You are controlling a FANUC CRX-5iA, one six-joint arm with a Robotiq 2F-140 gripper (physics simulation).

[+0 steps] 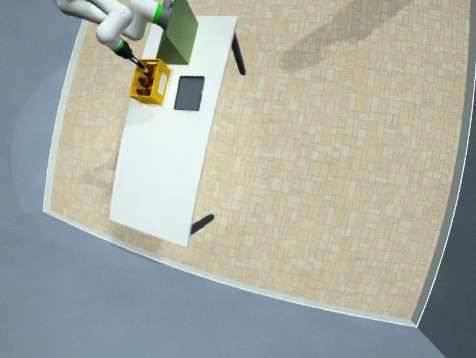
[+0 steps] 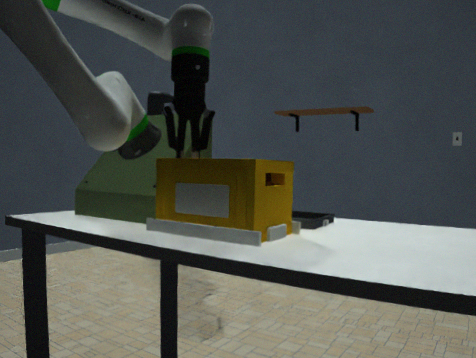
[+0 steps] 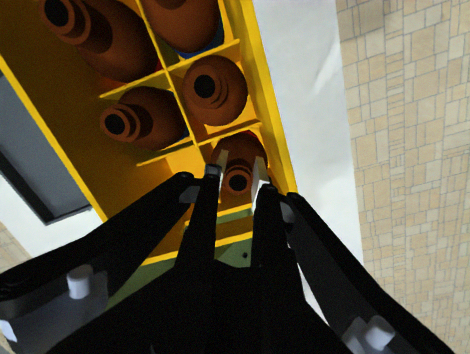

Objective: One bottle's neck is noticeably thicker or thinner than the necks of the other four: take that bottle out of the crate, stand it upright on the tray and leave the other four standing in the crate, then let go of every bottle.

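Places are measured from the arm's base along level axes (x left, y ahead, z down), in centimetres.
Pixels of known places: gripper, fingertip midpoint: (image 1: 145,70) (image 3: 240,164); arm's base, origin of the base link: (image 1: 168,19) (image 2: 140,143).
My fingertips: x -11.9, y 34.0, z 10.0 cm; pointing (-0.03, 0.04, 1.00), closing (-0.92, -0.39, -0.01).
Ahead of a thing's pixels: the offset from my fingertips to its top centre. "spot": to the spot under its first point. Level surfaces: height alone.
The yellow crate @[dx +5.6, dy +7.0, dz -4.8 cm] (image 1: 148,100) (image 2: 240,190) (image 3: 274,135) stands on the table beside the robot's base. Five brown bottles stand in its cells; one cell is empty. My gripper (image 1: 145,70) (image 2: 188,154) (image 3: 240,164) points down into the crate's end cell nearest the base. It is shut on the neck of the bottle @[dx +0.3, dy -0.7, dz -3.6 cm] (image 3: 238,150) there, a pad on each side. Other bottles @[dx +1.3, dy +7.9, dz -3.6 cm] (image 3: 215,107) @[dx +9.6, dy +6.7, dz -3.6 cm] (image 3: 157,120) @[dx +10.5, dy +14.9, dz -3.6 cm] (image 3: 120,47) @[spot: dx +2.3, dy +13.8, dz +0.8 cm] (image 3: 185,25) stand apart from the fingers. Their different distances make neck widths hard to compare. The dark tray @[dx +33.6, dy +6.3, dz +10.2 cm] (image 1: 190,93) (image 2: 314,220) (image 3: 45,165) holds no bottle.
Low grey strips @[spot: dx -4.6, dy +9.7, dz +11.3 cm] (image 2: 202,232) run along the crate's foot on the white table @[dz +12.8 cm] (image 1: 155,175). The green robot base (image 1: 177,42) (image 2: 115,200) stands close to the crate's end. Yellow dividers separate the cells. A wooden shelf (image 2: 325,111) is on the far wall.
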